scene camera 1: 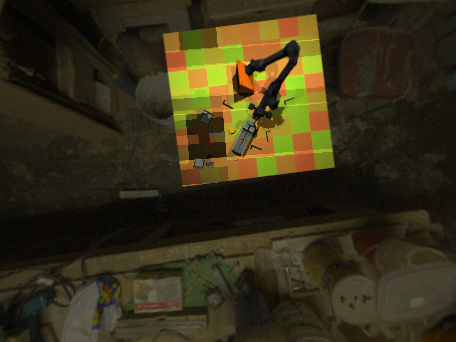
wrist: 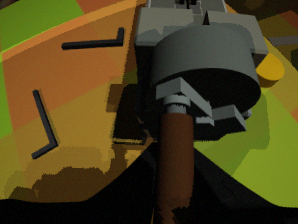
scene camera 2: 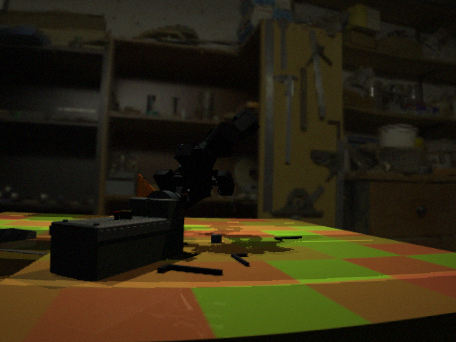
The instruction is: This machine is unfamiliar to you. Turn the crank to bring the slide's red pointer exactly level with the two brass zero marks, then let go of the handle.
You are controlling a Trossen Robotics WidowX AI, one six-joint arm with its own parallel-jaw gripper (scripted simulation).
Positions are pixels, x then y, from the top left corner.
Labels:
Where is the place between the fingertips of the gripper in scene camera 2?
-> At 180,208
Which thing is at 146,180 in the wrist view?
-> The gripper.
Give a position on a grey slide machine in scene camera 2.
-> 152,230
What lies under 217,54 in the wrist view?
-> A grey slide machine.

